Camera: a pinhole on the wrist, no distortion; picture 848 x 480 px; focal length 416.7 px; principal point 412.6 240.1 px. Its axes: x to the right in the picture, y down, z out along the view. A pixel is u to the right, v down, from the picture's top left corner.
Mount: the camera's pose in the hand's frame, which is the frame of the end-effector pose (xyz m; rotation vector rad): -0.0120 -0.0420 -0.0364 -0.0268 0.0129 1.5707
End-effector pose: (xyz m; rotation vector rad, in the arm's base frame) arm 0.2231 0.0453 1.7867 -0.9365 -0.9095 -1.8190
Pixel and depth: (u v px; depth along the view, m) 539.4 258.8 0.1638
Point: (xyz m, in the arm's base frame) 0.2702 0.1574 1.8277
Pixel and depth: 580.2 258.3 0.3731
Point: 0.4179 0.3024 1.9330
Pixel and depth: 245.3 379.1 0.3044
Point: 0.1818 0.3756 1.7748
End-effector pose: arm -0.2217 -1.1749 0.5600 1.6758 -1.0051 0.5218
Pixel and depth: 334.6 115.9 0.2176
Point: -0.1557 -1.3567 0.4928
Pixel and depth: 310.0 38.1 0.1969
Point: -0.1291 -1.3483 0.5182
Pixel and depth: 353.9 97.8 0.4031
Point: -0.1334 -1.5547 0.4765
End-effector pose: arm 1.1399 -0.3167 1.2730 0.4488 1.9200 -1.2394
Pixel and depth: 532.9 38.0 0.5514
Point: 1.2875 -0.7378 0.8934
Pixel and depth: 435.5 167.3 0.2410
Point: 1.1946 -0.5105 1.2221
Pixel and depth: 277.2 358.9 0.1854
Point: 1.1814 -0.4857 1.3514
